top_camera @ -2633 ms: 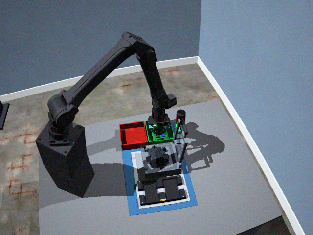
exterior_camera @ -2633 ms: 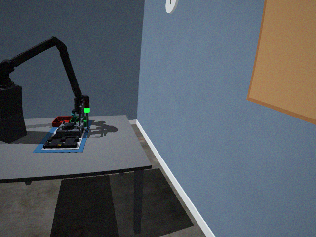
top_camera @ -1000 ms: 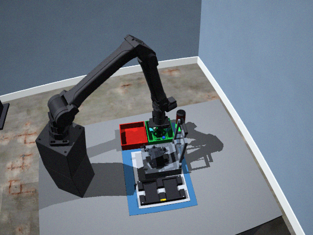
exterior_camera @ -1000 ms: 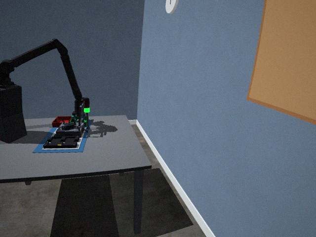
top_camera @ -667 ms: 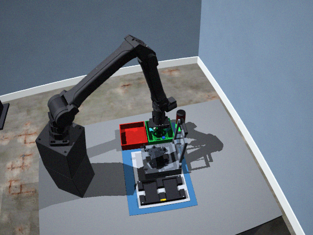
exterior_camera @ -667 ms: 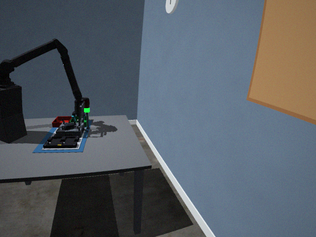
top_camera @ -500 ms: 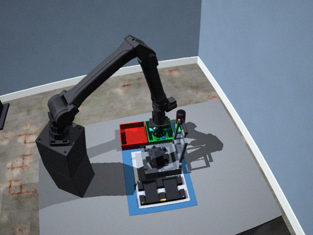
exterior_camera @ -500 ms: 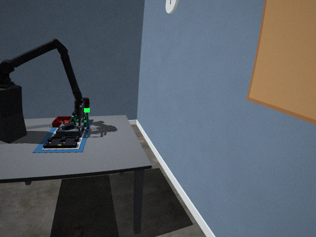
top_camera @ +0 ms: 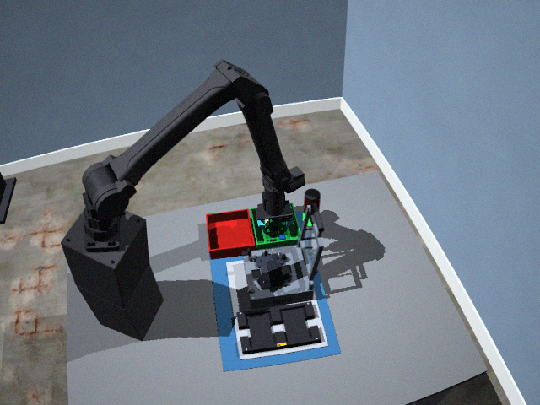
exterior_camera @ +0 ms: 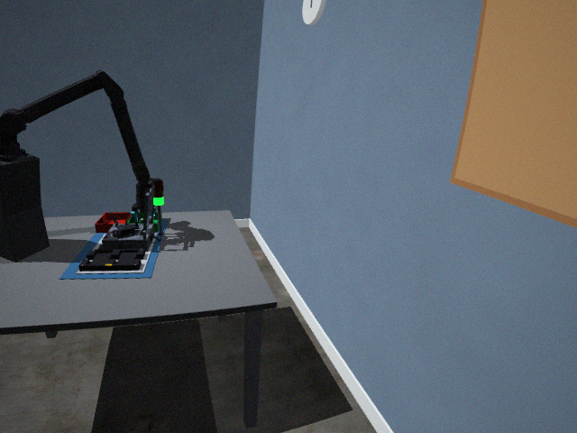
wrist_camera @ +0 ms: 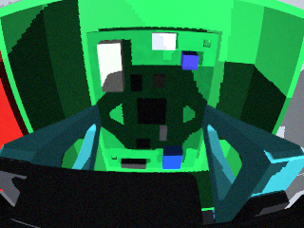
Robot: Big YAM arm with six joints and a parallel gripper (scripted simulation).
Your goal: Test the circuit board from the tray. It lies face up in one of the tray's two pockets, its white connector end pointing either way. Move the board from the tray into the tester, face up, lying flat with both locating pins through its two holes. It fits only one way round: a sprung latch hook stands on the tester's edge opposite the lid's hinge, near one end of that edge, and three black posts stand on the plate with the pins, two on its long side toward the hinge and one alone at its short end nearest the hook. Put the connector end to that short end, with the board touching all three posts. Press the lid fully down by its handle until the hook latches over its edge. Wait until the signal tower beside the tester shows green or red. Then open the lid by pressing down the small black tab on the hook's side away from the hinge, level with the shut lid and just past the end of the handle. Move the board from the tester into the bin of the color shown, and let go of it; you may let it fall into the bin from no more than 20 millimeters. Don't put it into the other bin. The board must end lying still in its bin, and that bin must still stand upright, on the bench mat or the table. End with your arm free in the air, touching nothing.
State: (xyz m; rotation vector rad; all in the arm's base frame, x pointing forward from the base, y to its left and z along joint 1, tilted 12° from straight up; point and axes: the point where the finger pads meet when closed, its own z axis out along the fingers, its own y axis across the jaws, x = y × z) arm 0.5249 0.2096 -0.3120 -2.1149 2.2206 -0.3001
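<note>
The green bin is 10 mm below my hand. The rest, counted from my hand: red bin: 150 mm behind, 10 mm to the left, 10 mm below; then green circuit board: right at my hand; then black latch hook: 130 mm to the right, 110 mm behind, 70 mm above.
</note>
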